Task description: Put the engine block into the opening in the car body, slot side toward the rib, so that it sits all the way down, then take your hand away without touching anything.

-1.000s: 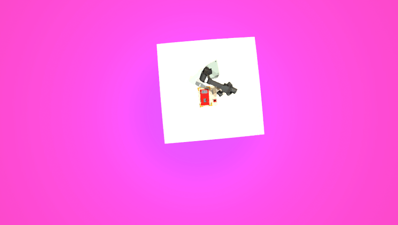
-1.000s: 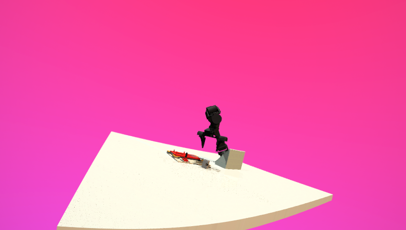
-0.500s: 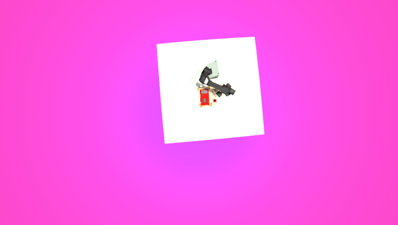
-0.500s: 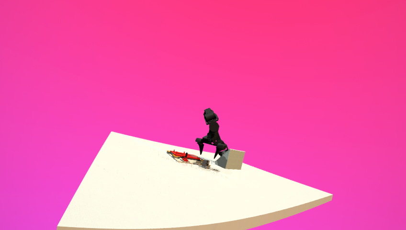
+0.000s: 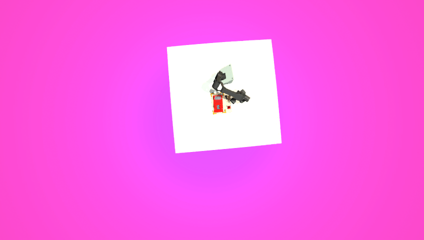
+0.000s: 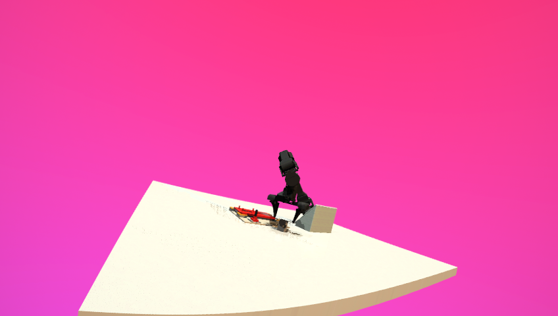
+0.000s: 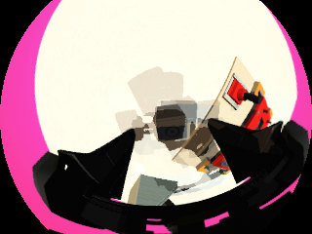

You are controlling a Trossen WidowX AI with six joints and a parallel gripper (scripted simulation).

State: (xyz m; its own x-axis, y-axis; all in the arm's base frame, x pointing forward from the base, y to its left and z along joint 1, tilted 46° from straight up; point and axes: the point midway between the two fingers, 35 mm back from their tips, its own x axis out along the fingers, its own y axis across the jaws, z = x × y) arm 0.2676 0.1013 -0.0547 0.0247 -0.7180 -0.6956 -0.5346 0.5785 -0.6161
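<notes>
The grey engine block is 20 mm below my gripper tip.
</notes>
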